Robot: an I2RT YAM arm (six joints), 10 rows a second.
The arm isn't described. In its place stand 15 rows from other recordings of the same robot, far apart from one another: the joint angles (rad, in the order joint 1, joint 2, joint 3, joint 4, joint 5, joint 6), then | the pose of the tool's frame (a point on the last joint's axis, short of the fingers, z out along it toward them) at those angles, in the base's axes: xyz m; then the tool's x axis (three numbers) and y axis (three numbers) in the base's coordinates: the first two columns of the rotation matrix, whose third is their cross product.
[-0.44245 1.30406 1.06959 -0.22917 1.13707 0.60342] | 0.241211 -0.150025 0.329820 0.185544 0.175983 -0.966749 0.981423 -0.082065 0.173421
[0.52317 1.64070 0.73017 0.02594 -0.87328 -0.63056] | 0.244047 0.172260 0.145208 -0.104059 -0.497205 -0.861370 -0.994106 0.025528 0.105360
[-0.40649 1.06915 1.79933 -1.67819 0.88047 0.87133] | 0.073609 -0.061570 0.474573 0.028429 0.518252 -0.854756 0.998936 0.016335 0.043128
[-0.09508 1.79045 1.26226 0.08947 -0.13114 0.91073] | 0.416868 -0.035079 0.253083 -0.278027 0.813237 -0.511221 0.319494 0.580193 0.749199
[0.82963 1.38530 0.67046 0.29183 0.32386 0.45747] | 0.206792 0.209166 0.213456 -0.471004 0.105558 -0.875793 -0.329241 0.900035 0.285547
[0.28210 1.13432 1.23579 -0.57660 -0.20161 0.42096] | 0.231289 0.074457 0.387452 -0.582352 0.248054 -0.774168 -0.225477 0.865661 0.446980
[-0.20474 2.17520 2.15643 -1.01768 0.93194 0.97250] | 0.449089 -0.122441 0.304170 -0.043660 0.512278 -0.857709 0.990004 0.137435 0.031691
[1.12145 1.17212 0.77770 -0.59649 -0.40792 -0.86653] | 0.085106 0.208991 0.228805 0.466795 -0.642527 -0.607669 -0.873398 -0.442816 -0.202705
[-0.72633 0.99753 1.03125 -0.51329 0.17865 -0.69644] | 0.157569 -0.148435 0.353215 -0.759484 -0.169719 -0.627997 0.370503 0.680641 -0.632024
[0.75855 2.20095 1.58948 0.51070 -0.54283 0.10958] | 0.360842 0.367305 0.224767 -0.177788 -0.039479 -0.983277 -0.948269 0.273932 0.160460
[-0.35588 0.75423 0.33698 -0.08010 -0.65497 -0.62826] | 0.162909 -0.037419 0.201062 -0.229289 -0.412046 -0.881842 -0.445262 0.850030 -0.281409
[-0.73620 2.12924 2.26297 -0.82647 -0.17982 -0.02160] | 0.358924 -0.316645 0.359896 -0.485210 0.410995 -0.771787 0.548313 0.830561 0.097577
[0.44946 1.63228 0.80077 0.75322 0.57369 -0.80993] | 0.322922 0.134323 0.228260 -0.137230 -0.741566 -0.656695 0.033393 0.659127 -0.751290
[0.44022 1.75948 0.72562 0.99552 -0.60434 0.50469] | 0.307658 0.167283 0.189024 -0.448286 0.228660 -0.864150 -0.739798 0.447714 0.502245
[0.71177 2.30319 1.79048 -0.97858 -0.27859 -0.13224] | 0.332871 0.300068 0.134023 -0.663240 -0.739538 -0.114875 -0.738428 0.621662 0.261266
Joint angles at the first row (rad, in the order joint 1, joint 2, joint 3, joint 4, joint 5, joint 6):
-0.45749, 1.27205, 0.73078, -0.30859, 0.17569, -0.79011
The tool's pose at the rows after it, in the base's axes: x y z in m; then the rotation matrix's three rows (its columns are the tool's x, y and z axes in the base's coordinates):
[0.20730 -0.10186 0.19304], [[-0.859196 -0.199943 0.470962], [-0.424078 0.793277 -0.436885], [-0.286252 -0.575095 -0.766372]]
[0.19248 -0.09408 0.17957], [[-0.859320 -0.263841 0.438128], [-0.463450 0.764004 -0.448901], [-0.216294 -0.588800 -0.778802]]
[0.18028 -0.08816 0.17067], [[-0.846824 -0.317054 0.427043], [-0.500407 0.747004 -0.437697], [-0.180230 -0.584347 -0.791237]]
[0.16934 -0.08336 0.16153], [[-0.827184 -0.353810 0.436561], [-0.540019 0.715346 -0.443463], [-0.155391 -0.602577 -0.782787]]
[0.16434 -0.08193 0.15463], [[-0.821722 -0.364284 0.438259], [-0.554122 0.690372 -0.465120], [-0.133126 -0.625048 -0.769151]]
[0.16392 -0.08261 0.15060], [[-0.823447 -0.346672 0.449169], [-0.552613 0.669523 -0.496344], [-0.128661 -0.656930 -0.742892]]
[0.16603 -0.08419 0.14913], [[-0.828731 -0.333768 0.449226], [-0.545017 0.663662 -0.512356], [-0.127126 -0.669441 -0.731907]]
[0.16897 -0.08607 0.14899], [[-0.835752 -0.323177 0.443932], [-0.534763 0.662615 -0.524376], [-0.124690 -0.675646 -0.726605]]
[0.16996 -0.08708 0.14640], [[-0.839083 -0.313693 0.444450], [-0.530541 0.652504 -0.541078], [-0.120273 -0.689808 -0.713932]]
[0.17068 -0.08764 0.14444], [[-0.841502 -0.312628 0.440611], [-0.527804 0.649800 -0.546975], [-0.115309 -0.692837 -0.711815]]
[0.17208 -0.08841 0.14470], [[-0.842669 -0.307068 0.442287], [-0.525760 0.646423 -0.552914], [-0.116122 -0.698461 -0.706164]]
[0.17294 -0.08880 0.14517], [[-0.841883 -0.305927 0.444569], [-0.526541 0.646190 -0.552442], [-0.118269 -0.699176 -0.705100]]
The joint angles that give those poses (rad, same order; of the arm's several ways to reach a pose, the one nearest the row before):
-0.42533, 1.20004, 0.63163, -0.33070, 0.20507, -0.85820
-0.41579, 1.15233, 0.55513, -0.33173, 0.23587, -0.91573
-0.41422, 1.10660, 0.49912, -0.34146, 0.23085, -0.96261
-0.41397, 1.05649, 0.43263, -0.31085, 0.23249, -1.01600
-0.41410, 1.03853, 0.38988, -0.26915, 0.25213, -1.04570
-0.41366, 1.03859, 0.36130, -0.20538, 0.27747, -1.05579
-0.41414, 1.05552, 0.35759, -0.17210, 0.29242, -1.05385
-0.41456, 1.07644, 0.36442, -0.15434, 0.30590, -1.04777
-0.41449, 1.08960, 0.35355, -0.11589, 0.32179, -1.05135
-0.41435, 1.10168, 0.34969, -0.09942, 0.32922, -1.05231
-0.41418, 1.10892, 0.35173, -0.08720, 0.33436, -1.05223
-0.41452, 1.11226, 0.35473, -0.08452, 0.33271, -1.05248

